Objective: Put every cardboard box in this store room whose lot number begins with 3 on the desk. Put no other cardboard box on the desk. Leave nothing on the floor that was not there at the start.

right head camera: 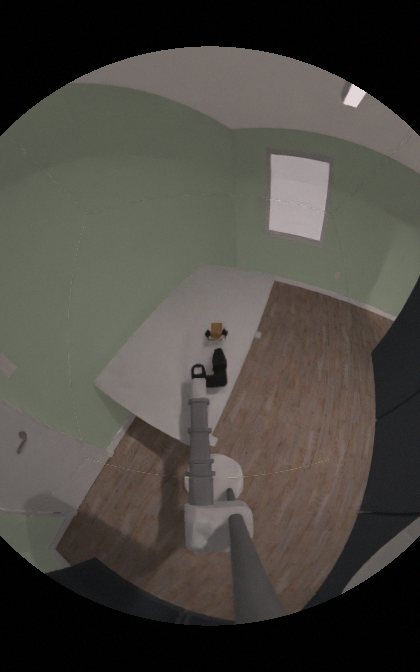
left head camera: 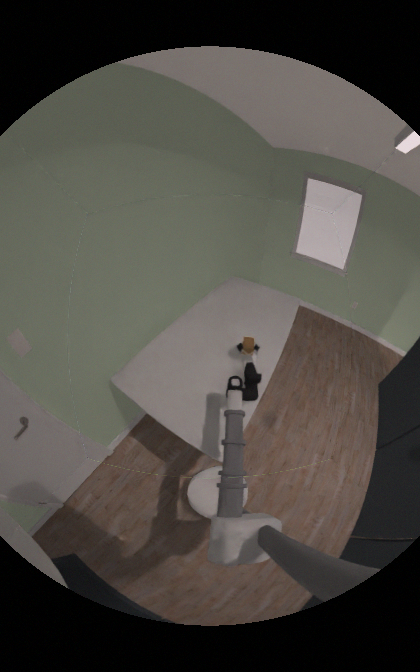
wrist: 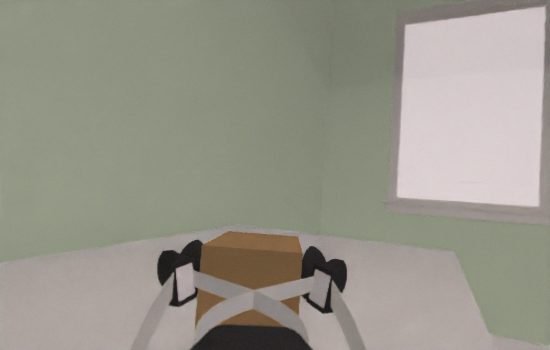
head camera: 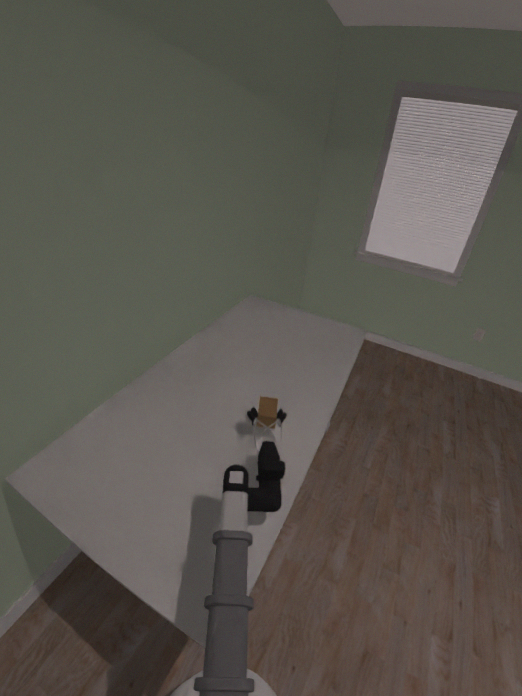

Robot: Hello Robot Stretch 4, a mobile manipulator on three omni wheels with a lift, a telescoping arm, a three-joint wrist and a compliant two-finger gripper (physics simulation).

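Places are measured from the robot's base along level axes (x ahead, y left, z up), in millimetres.
Where they show: gripper, between the fingertips: (wrist: 253,263) (head camera: 266,409).
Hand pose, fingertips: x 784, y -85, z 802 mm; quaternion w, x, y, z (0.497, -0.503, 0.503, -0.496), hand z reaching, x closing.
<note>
After its pixels a point has its place.
A small brown cardboard box (head camera: 268,407) {x 776, y -89, z 821 mm} (left head camera: 248,343) (right head camera: 216,329) (wrist: 251,267) {x 734, y -85, z 812 mm} is upright between the two fingers of my gripper (head camera: 267,416) {x 784, y -85, z 802 mm} (left head camera: 248,347) (right head camera: 216,333) (wrist: 253,263) {x 784, y -85, z 802 mm}, which is shut on it. No lot number can be read on the faces that show. The box and gripper are over the white desk (head camera: 185,393) {x 947, y 219, z 692 mm} (left head camera: 175,360) (right head camera: 160,340) (wrist: 400,295) {x 1079, y -330, z 692 mm}, nearer its right long edge. Whether the underside of the box touches the desk top cannot be told. My arm reaches over the desk from its near end.
Green walls (head camera: 168,196) {x 1317, y 326, z 1344 mm} (wrist: 150,125) {x 1496, y 231, z 1007 mm} meet at the corner behind the desk, with a window (head camera: 438,185) {x 2510, y -1374, z 1444 mm} (wrist: 470,110) {x 2519, y -1356, z 1391 mm} on the far wall. Wooden floor (head camera: 404,505) {x 872, y -944, z -28 mm} runs along the desk's right side. Dark panels (left head camera: 400,475) (right head camera: 400,450) stand at the right. A door handle (left head camera: 22,427) shows at the left.
</note>
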